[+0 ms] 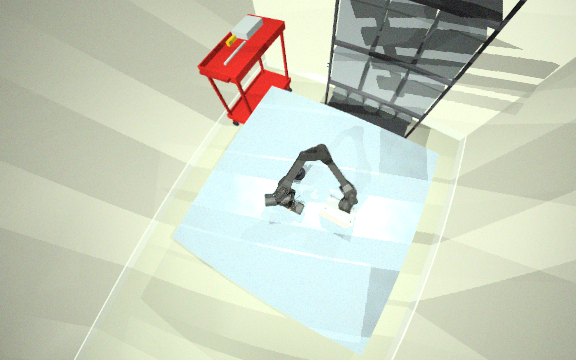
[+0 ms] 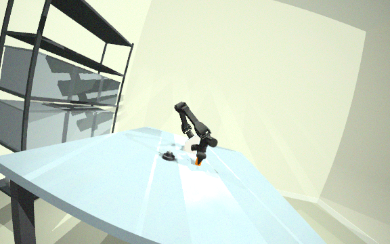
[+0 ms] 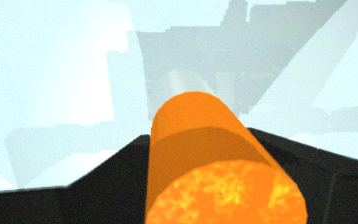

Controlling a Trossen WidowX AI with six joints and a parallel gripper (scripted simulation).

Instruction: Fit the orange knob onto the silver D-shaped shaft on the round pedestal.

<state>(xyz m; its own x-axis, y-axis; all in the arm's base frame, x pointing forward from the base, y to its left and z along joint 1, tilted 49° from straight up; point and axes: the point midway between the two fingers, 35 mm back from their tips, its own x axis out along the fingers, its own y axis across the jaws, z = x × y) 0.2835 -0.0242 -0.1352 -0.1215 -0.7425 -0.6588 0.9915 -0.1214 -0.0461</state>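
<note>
Now: the orange knob 30 mm above my gripper tip. From my gripper tip the other things lie so: dark round pedestal 20 mm ahead, 210 mm to the right, 20 mm above.
</note>
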